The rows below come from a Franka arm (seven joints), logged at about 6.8 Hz.
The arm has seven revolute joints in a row. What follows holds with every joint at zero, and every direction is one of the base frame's. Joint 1 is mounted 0.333 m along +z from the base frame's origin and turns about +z. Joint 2 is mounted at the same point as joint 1 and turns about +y. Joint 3 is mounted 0.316 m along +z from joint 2 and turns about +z. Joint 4 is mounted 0.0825 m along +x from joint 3 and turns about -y. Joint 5 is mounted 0.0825 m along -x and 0.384 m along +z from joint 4 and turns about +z. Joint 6 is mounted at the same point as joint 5 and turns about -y. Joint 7 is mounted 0.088 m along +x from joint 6 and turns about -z. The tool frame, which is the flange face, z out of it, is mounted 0.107 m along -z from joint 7; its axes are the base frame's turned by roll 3.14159, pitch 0 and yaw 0 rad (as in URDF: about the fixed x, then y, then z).
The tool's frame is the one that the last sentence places.
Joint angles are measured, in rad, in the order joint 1, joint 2, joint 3, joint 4, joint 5, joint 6, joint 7. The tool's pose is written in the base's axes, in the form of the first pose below.
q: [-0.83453, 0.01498, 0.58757, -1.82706, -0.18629, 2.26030, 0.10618]
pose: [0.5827 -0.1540 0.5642 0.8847 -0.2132 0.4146 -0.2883 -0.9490 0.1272]
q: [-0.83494, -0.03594, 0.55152, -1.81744, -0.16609, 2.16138, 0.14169]
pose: [0.5627 -0.1660 0.5829 0.8763 -0.2982 0.3784 -0.3686 -0.9208 0.1279]
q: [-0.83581, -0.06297, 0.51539, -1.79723, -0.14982, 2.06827, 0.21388]
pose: [0.5459 -0.1813 0.5962 0.8418 -0.4168 0.3431 -0.4760 -0.8729 0.1073]
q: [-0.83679, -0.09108, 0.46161, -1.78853, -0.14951, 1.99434, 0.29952]
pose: [0.5242 -0.2053 0.6074 0.7758 -0.5442 0.3192 -0.5981 -0.7954 0.0977]
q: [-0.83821, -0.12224, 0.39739, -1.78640, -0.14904, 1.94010, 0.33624]
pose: [0.4983 -0.2329 0.6198 0.7146 -0.6290 0.3063 -0.6810 -0.7256 0.0987]
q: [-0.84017, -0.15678, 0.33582, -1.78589, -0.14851, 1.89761, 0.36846]
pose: [0.4707 -0.2568 0.6345 0.6462 -0.6994 0.3053 -0.7514 -0.6530 0.0947]
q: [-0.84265, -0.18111, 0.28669, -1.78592, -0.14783, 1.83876, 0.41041]
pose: [0.4455 -0.2749 0.6417 0.5754 -0.7684 0.2801 -0.8130 -0.5747 0.0933]
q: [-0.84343, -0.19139, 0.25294, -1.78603, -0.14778, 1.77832, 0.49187]
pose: [0.4273 -0.2868 0.6413 0.4796 -0.8429 0.2441 -0.8766 -0.4729 0.0894]
